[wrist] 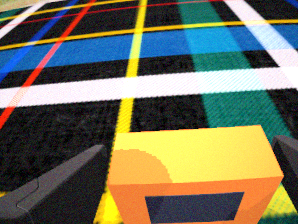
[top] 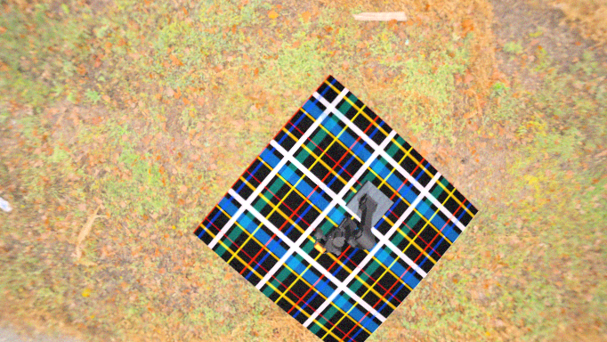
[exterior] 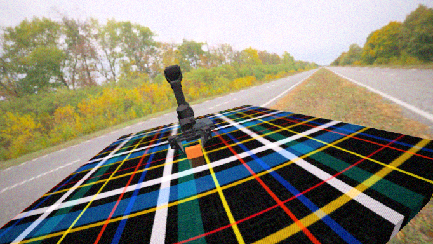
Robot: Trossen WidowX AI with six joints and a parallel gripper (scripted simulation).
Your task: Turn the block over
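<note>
Now: the orange block 2 cm behind my gripper tip and 1 cm below it.
</note>
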